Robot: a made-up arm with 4 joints.
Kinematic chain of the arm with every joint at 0, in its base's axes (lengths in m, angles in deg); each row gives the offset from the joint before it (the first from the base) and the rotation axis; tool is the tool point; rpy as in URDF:
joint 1: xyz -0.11 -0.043 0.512 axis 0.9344 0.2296 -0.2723
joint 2: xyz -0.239 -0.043 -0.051 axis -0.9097 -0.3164 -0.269
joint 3: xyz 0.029 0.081 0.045 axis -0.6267 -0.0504 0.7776
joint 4: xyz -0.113 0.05 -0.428 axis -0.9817 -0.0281 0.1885
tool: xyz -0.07 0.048 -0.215 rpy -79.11 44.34 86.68
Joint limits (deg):
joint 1: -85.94..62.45
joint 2: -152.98..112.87
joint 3: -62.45..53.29
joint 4: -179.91..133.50
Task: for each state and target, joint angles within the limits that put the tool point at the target. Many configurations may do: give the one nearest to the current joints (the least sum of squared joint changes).
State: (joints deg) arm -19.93 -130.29 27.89 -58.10
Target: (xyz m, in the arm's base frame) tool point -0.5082 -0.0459 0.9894
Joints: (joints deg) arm -24.39 -134.29 -14.61 -76.15
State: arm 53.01 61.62 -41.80 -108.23
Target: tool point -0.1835 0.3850 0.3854
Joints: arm 58.03 50.10 -25.43 -114.93
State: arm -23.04 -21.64 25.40 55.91
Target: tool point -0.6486 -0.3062 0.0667
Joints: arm -64.54 -72.13 -1.49 52.15
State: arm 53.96 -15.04 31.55 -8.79
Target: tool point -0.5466 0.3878 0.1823
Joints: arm 60.61 -1.48 53.29 -42.23
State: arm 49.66 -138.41 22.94 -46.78
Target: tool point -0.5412 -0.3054 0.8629
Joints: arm 41.65 -129.69 2.75 -86.59
